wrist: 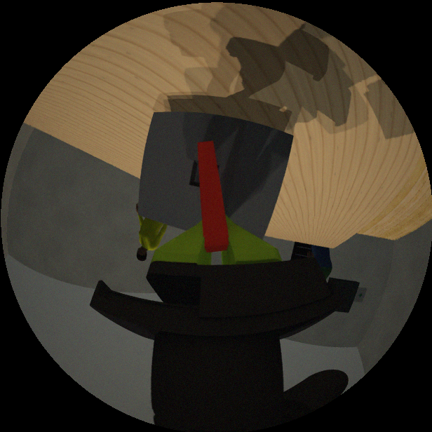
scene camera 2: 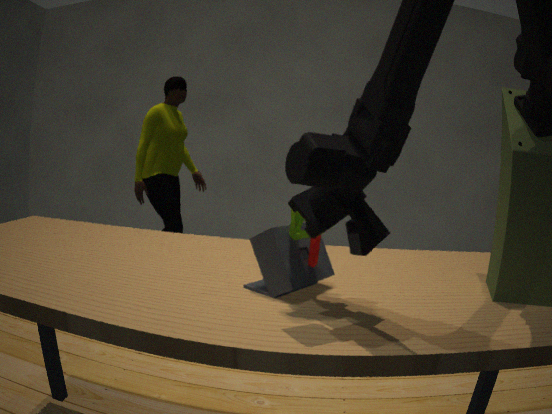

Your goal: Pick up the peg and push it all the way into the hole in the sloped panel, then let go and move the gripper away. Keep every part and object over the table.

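Places are measured from the arm's base along level axes (x right, y up, z back), in centimetres.
Where they show: gripper, fingertip midpoint: (scene camera 2: 293, 236); arm's base, link origin: (scene camera 2: 539, 116).
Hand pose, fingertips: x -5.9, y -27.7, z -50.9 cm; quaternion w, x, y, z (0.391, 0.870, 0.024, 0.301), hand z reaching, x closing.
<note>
Each offset is from my fingertips to the top centre of the thing. Level surfaces: height alone.
The red peg @[dx -1.5, dy +2.5, dz +3.9 cm] (scene camera 2: 314, 251) (wrist: 212, 195) is a square bar, held near one end between the green fingertips of my gripper (scene camera 2: 303, 234) (wrist: 215, 218). The gripper is shut on it. The peg's free end is outside the hole, in front of the sloped panel's face. The dark grey sloped panel @[dx +2.3, dy +1.7, dz -0.3 cm] (scene camera 2: 274, 260) (wrist: 167, 145) stands on the table, below and beside the fingers. Its square hole (wrist: 194, 174) shows in the wrist view at the left of the peg, partly covered by it. In the scene view the hole is mostly hidden behind the peg.
The wooden table @[dy -10.4 cm] (scene camera 2: 125, 270) (wrist: 100, 90) carries the panel. A green pedestal (scene camera 2: 522, 225) with part of the arm above it stands at the right. A person in a yellow top (scene camera 2: 162, 140) (wrist: 151, 232) is behind the table. Arm shadows fall on the table beside the panel.
</note>
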